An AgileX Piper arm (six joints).
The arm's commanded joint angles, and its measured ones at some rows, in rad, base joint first. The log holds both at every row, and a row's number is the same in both.
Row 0, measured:
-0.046 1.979 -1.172 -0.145 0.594 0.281
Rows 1 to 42, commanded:
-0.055 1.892 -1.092 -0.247 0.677 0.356
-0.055 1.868 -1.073 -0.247 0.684 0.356
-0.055 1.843 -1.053 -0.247 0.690 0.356
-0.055 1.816 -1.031 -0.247 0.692 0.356
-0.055 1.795 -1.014 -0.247 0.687 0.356
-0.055 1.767 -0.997 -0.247 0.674 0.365
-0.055 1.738 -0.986 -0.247 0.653 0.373
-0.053 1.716 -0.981 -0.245 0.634 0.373
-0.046 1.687 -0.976 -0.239 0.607 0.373
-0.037 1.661 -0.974 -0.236 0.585 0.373
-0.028 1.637 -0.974 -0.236 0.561 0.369
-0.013 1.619 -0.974 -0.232 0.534 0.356
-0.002 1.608 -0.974 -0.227 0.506 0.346
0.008 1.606 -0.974 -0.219 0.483 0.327
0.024 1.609 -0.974 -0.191 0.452 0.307
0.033 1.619 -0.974 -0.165 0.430 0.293
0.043 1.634 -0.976 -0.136 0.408 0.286
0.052 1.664 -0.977 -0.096 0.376 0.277
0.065 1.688 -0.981 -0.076 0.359 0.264
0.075 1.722 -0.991 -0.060 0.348 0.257
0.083 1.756 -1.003 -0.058 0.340 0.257
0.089 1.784 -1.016 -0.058 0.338 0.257
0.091 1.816 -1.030 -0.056 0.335 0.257
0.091 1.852 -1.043 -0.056 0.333 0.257
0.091 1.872 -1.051 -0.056 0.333 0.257
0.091 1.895 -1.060 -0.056 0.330 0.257
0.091 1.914 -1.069 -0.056 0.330 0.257
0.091 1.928 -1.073 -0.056 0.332 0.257
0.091 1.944 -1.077 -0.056 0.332 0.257
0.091 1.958 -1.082 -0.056 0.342 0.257
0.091 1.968 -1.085 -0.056 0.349 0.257
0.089 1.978 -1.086 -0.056 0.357 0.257
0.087 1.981 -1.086 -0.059 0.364 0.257
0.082 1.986 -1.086 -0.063 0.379 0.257
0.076 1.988 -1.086 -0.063 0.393 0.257
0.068 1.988 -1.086 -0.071 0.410 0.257
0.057 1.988 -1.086 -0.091 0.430 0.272
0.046 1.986 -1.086 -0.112 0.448 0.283
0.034 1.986 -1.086 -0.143 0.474 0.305
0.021 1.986 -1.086 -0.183 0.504 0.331
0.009 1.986 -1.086 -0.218 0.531 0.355
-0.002 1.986 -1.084 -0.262 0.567 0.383
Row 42, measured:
0.051 1.968 -1.098 -0.116 0.403 0.301
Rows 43 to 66, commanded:
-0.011 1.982 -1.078 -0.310 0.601 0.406
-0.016 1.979 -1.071 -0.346 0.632 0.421
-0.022 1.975 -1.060 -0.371 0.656 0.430
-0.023 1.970 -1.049 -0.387 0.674 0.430
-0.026 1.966 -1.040 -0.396 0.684 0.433
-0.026 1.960 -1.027 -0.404 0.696 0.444
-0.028 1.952 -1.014 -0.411 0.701 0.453
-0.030 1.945 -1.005 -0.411 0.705 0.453
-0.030 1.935 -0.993 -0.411 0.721 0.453
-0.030 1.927 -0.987 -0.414 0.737 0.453
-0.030 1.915 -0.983 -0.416 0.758 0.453
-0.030 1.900 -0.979 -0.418 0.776 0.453
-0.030 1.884 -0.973 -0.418 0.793 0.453
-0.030 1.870 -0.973 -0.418 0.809 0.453
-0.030 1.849 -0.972 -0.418 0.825 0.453
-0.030 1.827 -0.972 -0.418 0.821 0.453
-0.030 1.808 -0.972 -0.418 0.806 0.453
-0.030 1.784 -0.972 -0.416 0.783 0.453
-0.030 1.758 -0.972 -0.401 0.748 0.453
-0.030 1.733 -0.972 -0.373 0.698 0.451
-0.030 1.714 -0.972 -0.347 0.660 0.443
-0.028 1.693 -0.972 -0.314 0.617 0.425
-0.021 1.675 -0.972 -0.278 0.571 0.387
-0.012 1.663 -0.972 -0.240 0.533 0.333
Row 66, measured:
-0.025 1.725 -0.973 -0.350 0.671 0.437
